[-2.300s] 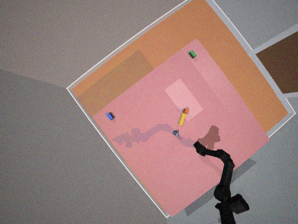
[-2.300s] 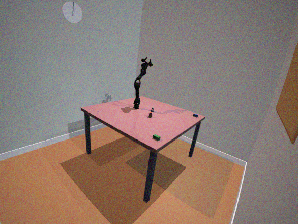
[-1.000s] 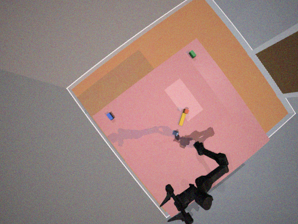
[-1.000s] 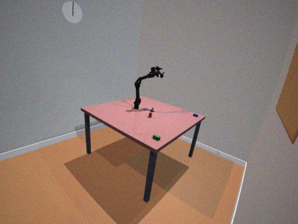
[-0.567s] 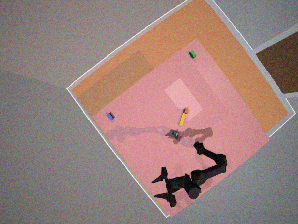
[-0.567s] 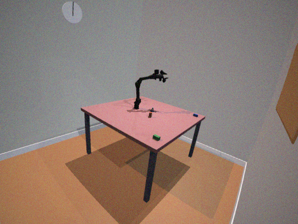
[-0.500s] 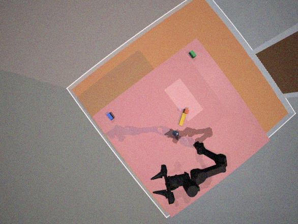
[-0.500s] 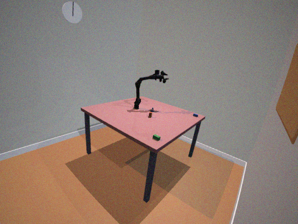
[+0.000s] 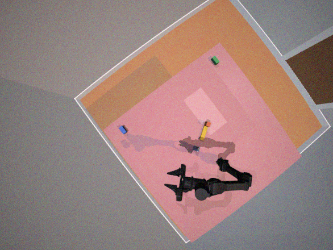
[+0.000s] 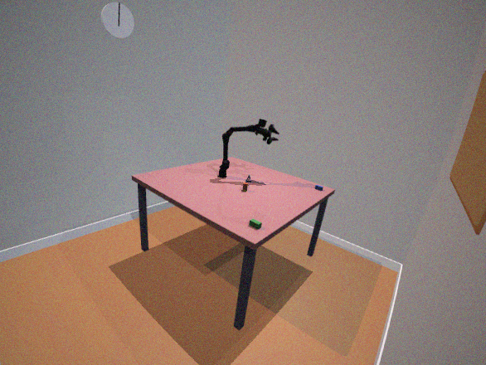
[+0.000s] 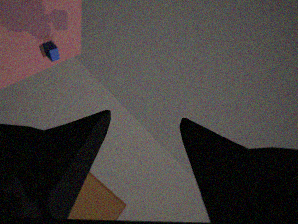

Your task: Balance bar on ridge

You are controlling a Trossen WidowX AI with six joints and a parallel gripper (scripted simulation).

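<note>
My gripper tip is 9 cm past the dark ridge, 26 cm to the left of it and 37 cm above it. From my gripper tip the other things lie so: green block: 42 cm ahead, 86 cm to the right, 39 cm below; blue block: 42 cm ahead, 14 cm to the left, 39 cm below.
</note>
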